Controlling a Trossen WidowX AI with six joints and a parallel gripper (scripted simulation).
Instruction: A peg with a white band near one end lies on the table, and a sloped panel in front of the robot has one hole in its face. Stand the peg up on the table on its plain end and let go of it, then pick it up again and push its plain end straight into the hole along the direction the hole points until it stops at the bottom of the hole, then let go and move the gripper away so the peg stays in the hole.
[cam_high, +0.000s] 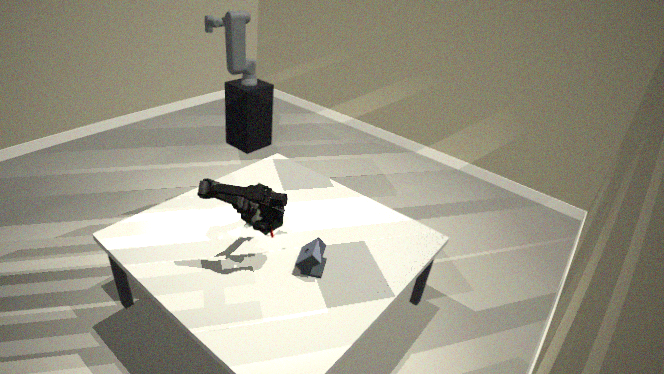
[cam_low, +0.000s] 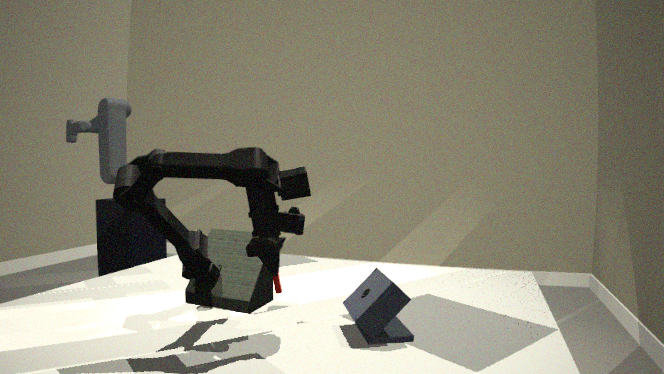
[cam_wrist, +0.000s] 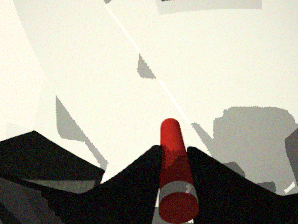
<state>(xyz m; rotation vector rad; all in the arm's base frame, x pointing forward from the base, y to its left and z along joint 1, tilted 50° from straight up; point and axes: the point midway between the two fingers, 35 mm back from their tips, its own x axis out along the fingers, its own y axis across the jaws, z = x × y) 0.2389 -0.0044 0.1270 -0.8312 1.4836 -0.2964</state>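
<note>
My gripper tip is 210 mm short of the sloped panel, 50 mm to the right of it and 50 mm above it. Round my gripper tip: flat base plate (220 mm ahead, 110 mm below, 60 mm to the left); peg (20 mm above).
</note>
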